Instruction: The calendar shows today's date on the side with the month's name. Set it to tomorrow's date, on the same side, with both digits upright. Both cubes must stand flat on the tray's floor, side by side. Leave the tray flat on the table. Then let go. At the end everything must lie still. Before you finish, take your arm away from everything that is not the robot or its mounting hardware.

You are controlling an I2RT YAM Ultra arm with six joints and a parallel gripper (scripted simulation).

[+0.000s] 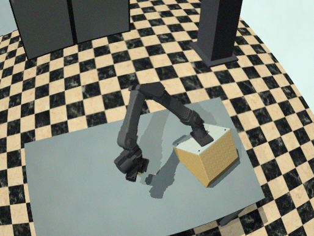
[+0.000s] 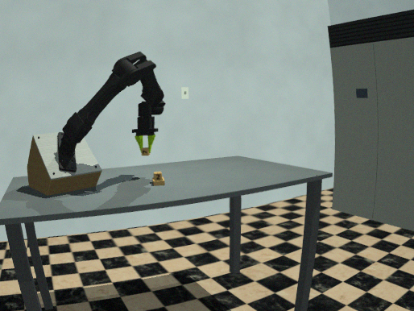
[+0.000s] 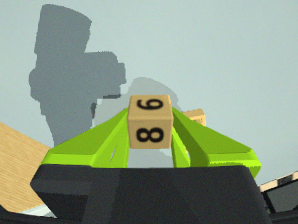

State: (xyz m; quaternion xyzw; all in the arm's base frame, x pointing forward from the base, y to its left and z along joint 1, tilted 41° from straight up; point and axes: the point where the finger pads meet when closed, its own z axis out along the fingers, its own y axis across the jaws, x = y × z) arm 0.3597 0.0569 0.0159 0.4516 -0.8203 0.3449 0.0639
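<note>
Right now the tan tray is 130 mm to the right of my hand, 100 mm below it and 10 mm behind it.
</note>
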